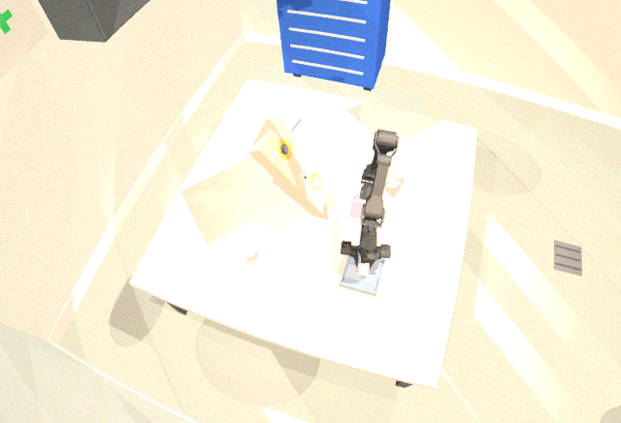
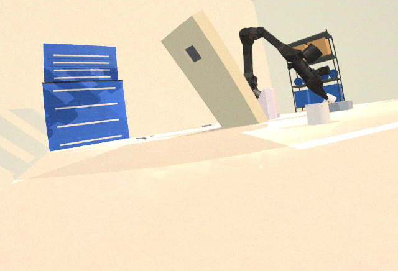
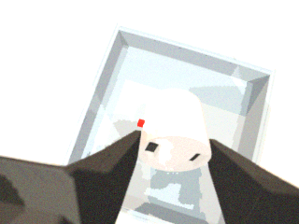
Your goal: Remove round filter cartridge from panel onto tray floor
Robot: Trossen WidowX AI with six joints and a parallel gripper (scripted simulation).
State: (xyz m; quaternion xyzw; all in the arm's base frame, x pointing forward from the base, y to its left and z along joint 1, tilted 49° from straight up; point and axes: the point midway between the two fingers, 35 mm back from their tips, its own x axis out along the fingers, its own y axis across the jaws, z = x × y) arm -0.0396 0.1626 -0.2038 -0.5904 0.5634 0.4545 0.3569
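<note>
Right now the round white filter cartridge is right at my gripper tip. Also, from my gripper tip: pale blue tray (1 cm to the left, 4 cm below).
</note>
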